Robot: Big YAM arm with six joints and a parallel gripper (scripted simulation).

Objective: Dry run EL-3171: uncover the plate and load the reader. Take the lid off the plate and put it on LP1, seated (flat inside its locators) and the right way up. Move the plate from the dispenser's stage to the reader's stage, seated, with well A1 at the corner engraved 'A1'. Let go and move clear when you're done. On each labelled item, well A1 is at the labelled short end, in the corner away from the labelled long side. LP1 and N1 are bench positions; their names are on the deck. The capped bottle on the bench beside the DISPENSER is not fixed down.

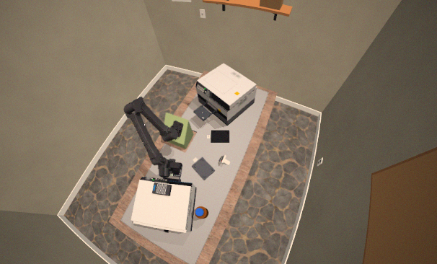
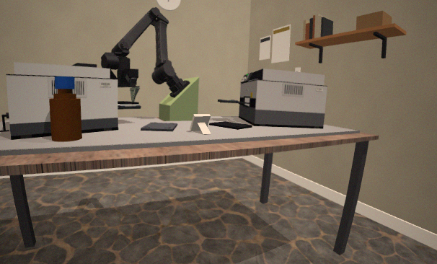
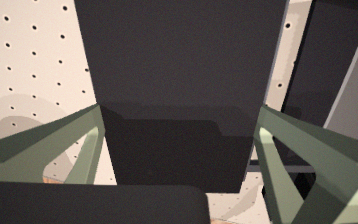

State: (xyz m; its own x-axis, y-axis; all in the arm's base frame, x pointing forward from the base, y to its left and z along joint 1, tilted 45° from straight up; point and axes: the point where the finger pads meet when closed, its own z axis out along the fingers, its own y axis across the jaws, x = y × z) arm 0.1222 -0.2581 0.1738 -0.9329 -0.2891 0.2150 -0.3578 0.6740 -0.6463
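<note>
The lidded white well plate lies 1 cm below my hand. Also, from my hand: brown capped bottle 36 cm ahead, 19 cm to the right, 2 cm above; dark lid right at my hand; grey pad 19 cm ahead, 13 cm to the left, 9 cm below.
</note>
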